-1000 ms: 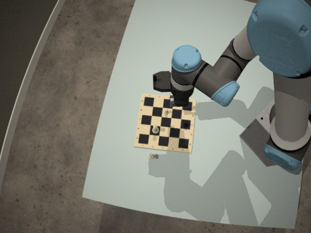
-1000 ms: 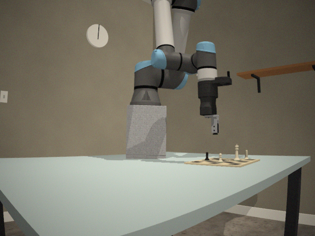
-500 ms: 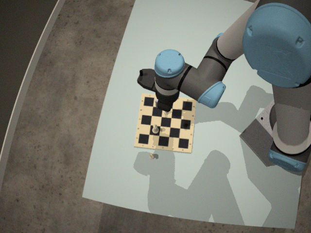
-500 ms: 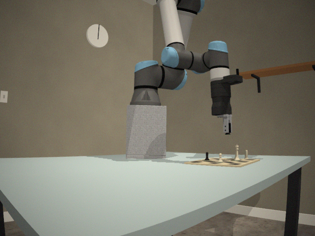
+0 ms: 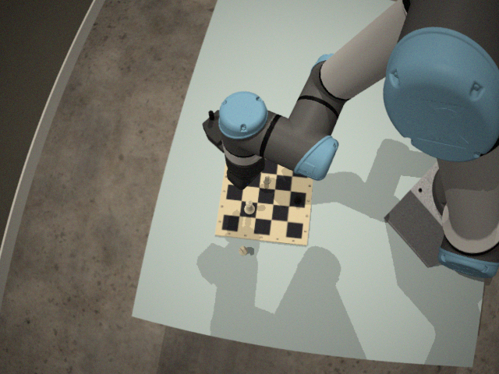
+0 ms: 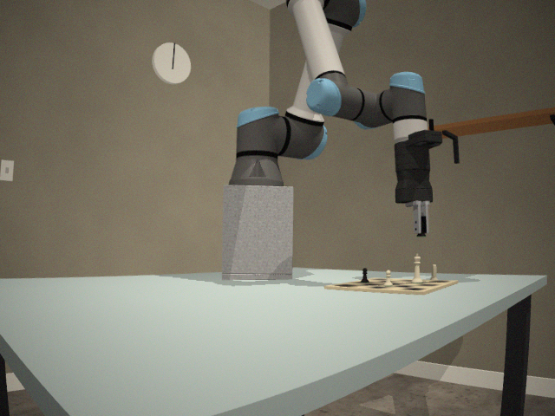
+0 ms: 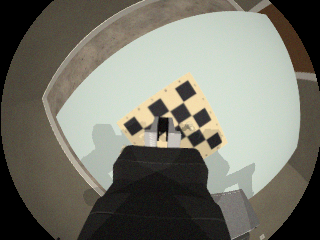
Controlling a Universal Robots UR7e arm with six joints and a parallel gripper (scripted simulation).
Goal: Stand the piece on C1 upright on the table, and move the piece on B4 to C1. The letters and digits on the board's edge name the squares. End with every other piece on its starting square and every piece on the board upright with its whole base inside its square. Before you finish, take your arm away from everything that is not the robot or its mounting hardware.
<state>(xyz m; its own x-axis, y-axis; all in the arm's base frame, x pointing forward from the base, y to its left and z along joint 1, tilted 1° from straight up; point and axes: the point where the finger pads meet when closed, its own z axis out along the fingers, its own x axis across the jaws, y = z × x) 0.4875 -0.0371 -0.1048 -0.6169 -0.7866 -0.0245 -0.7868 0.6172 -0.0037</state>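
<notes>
The white king is 30 mm behind my hand, 50 mm to the left of it and 90 mm below it. Also, from my hand: white pawn (60 mm behind, 30 mm to the right, 110 mm below); then chessboard (60 mm behind, 10 mm to the left, 130 mm below).
</notes>
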